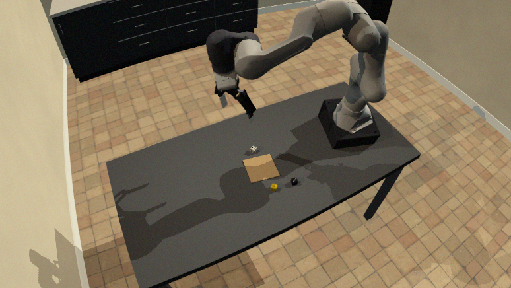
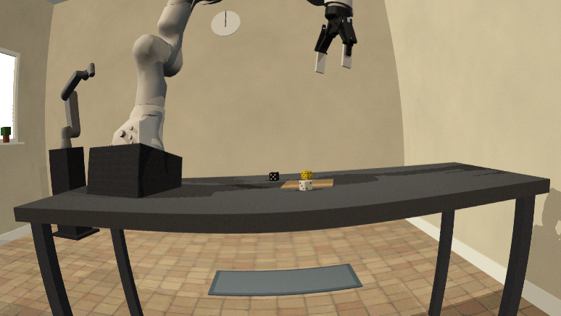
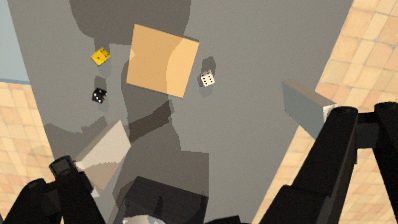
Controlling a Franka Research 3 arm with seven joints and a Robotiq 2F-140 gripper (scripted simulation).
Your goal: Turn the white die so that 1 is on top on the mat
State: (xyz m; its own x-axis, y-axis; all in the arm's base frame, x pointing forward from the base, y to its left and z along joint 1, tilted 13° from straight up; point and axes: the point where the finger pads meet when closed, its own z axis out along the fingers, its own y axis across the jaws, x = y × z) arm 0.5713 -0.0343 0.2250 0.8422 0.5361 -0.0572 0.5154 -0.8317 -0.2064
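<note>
The white die is 90 mm behind my hand, 50 mm to the right of it and 310 mm below it. From my hand the other things lie so: tan mat 90 mm behind, 70 mm to the left, 320 mm below; then yellow die 110 mm behind, 200 mm to the left, 310 mm below; then black die 210 mm behind, 190 mm to the left, 310 mm below.
</note>
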